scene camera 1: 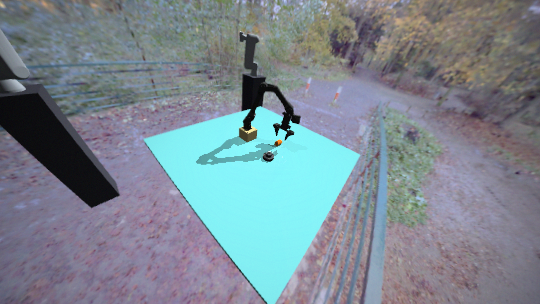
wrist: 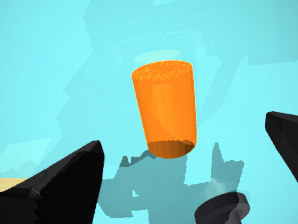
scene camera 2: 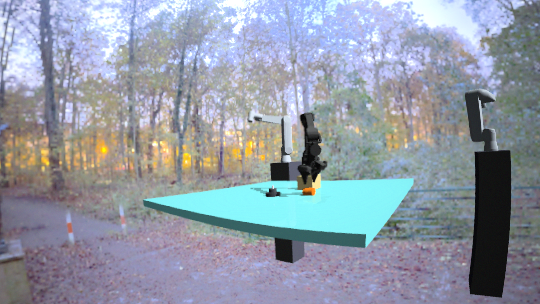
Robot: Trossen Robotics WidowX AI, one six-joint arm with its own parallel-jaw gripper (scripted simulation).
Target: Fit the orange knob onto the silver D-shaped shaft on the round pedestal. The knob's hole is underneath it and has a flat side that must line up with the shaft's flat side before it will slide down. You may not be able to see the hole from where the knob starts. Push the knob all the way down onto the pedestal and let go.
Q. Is the gripper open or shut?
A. Open.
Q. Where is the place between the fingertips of the gripper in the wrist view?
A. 188,135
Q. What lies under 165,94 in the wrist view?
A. An orange knob.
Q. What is the gripper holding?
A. Nothing.
